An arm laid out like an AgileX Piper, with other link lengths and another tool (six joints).
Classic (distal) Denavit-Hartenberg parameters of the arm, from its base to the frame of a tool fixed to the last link. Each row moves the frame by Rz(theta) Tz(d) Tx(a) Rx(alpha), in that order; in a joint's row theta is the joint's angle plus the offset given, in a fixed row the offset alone. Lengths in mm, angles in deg.
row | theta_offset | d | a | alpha
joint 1 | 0 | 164.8 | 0 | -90
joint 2 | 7.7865 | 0 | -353.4 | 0
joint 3 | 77.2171 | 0 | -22.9 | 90
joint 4 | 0 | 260.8 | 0 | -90
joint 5 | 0 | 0 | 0 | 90
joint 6 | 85 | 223.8 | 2.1 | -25.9
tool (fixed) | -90 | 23.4 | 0 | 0
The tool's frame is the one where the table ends.
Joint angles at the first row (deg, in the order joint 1, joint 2, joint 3, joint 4, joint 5, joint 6):
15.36, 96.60, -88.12, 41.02, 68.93, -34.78
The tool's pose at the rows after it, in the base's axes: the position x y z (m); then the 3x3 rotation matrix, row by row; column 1 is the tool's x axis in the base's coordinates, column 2 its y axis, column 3 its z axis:
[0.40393, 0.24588, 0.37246], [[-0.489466, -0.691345, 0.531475], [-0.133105, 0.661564, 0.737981], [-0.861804, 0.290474, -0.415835]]
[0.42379, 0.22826, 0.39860], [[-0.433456, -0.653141, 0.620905], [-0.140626, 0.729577, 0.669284], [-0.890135, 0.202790, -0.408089]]
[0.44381, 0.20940, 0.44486], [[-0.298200, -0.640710, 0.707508], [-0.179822, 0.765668, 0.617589], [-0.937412, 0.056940, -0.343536]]
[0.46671, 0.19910, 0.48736], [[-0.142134, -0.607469, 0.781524], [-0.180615, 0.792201, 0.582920], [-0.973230, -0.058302, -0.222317]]
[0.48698, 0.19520, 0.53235], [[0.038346, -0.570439, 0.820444], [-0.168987, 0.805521, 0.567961], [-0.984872, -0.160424, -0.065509]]
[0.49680, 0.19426, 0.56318], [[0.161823, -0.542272, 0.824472], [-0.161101, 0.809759, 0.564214], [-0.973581, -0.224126, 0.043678]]
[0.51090, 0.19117, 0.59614], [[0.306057, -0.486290, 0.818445], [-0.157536, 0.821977, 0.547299], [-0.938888, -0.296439, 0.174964]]
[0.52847, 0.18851, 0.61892], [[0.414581, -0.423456, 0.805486], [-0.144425, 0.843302, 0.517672], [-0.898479, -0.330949, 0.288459]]
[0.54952, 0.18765, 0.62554], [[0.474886, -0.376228, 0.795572], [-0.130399, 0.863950, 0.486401], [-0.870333, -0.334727, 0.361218]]
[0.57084, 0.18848, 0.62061], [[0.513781, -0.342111, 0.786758], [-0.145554, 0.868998, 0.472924], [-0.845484, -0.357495, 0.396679]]
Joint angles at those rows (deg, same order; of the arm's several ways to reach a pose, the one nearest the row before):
15.36, 96.60, -95.91, 33.40, 69.04, -25.10
15.36, 96.60, -102.05, 26.93, 69.27, -19.82
15.35, 96.60, -110.58, 20.34, 69.67, -18.51
15.36, 96.60, -115.22, 16.67, 64.92, -18.97
15.35, 96.60, -118.03, 15.24, 57.47, -21.26
15.36, 96.60, -119.41, 15.18, 52.03, -23.61
15.36, 96.89, -119.86, 14.90, 43.83, -26.41
15.35, 98.09, -119.86, 14.84, 35.41, -27.85
15.36, 100.27, -119.86, 14.84, 28.59, -28.07
15.35, 102.79, -119.86, 14.84, 23.49, -29.68

